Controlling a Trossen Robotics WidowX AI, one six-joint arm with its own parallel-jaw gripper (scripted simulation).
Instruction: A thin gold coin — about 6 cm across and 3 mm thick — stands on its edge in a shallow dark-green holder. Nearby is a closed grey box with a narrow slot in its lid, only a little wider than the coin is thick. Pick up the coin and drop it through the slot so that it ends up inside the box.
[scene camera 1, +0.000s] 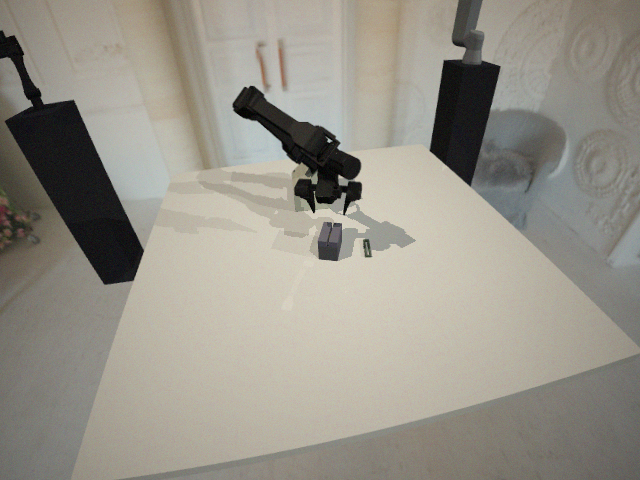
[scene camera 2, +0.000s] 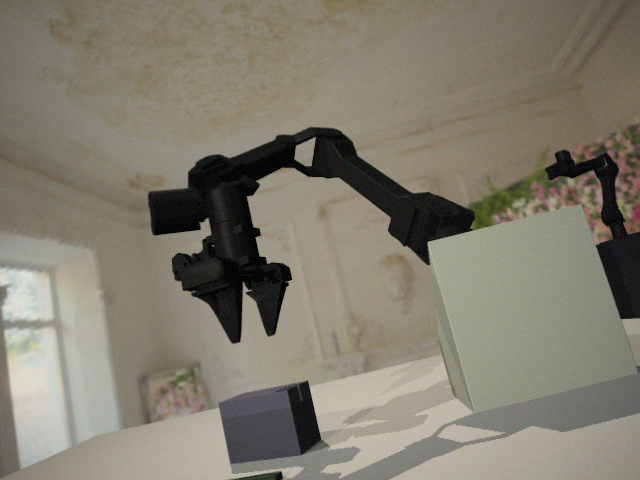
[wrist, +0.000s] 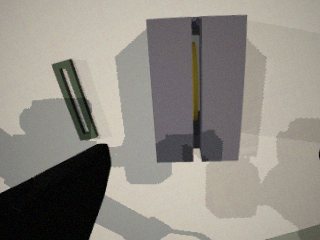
My gripper (scene camera 2: 255, 339) is open, with nothing in its grasp.
My gripper shows as well in scene camera 1 (scene camera 1: 329, 213) and in the wrist view (wrist: 215, 150).
